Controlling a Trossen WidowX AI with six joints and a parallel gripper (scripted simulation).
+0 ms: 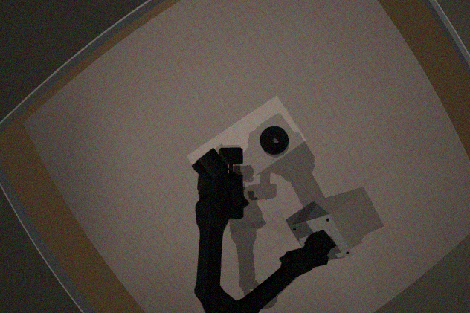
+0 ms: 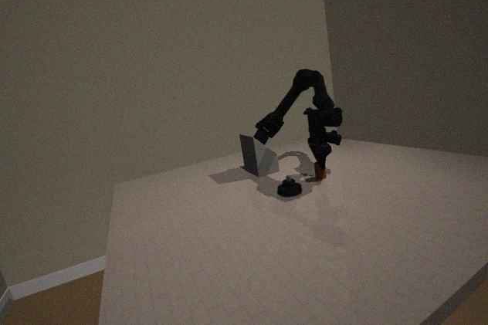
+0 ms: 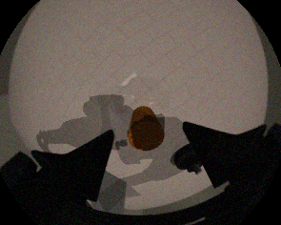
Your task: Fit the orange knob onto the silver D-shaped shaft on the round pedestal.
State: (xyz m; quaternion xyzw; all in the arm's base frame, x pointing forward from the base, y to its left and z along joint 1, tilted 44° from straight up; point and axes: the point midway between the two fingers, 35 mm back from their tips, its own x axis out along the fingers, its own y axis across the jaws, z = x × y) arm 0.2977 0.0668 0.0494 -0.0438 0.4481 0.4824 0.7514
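Right now the orange knob is right at my gripper tip. The rest, counted from my gripper tip: black round pedestal (170 mm to the right, 20 mm below).
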